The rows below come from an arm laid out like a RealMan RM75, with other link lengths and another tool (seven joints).
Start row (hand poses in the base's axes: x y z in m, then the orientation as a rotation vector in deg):
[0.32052 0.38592 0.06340 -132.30 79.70 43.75]
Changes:
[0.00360 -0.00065 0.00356 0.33 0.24 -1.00]
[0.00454 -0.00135 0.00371 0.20 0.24 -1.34]
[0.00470 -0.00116 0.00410 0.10 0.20 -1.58]
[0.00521 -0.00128 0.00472 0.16 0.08 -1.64]
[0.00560 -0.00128 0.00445 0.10 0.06 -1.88]
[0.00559 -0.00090 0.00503 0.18 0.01 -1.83]
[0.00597 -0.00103 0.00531 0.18 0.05 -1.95]
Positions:
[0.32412 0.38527 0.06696 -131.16 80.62 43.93]
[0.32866 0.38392 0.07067 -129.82 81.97 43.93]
[0.33336 0.38276 0.07477 -128.33 83.60 43.75]
[0.33857 0.38148 0.07949 -126.73 85.17 43.43]
[0.34417 0.38020 0.08394 -124.94 86.99 42.96]
[0.34976 0.37930 0.08897 -123.12 88.65 42.49]
[0.35573 0.37827 0.09428 -121.17 90.41 42.02]

